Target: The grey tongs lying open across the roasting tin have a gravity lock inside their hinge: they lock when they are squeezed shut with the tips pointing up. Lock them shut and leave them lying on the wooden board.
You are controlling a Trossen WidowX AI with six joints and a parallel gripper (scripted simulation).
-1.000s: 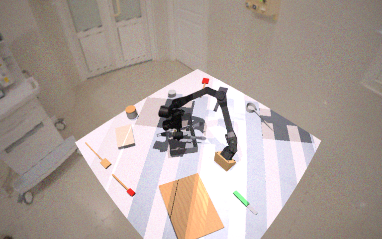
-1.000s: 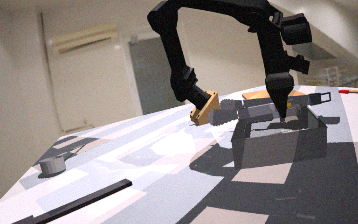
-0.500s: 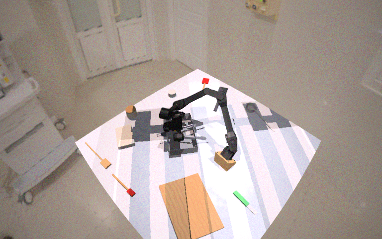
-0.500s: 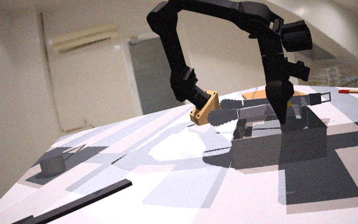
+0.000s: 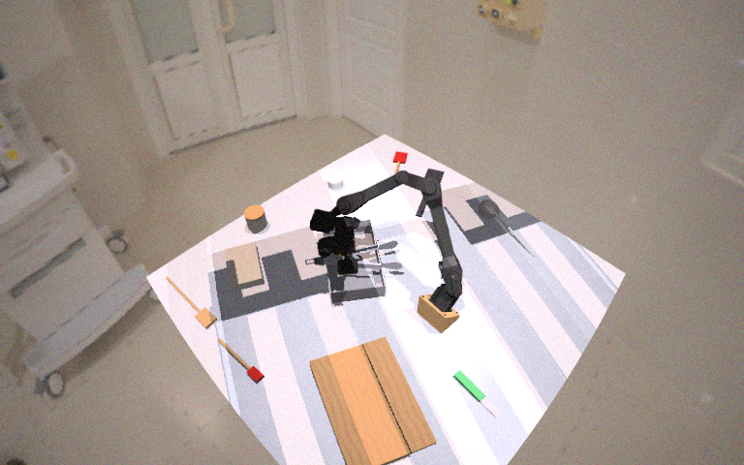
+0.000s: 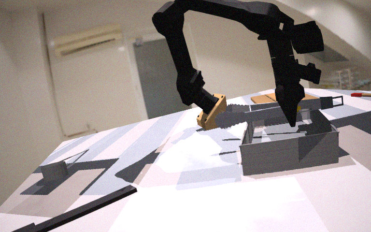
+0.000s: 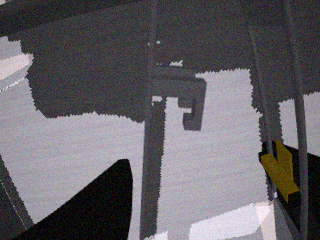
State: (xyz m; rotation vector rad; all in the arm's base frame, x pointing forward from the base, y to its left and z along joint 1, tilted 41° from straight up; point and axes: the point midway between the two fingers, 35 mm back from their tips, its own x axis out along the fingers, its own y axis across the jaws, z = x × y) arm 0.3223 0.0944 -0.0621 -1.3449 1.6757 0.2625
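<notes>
Right now my gripper tip is 20 mm short of the grey roasting tin and 30 mm to the left of it. Round my gripper tip: wooden board (420 mm behind, 230 mm to the left, 20 mm below); cork-topped tin (410 mm ahead, 150 mm to the left); pale block (240 mm ahead, 290 mm to the left, 20 mm below).
</notes>
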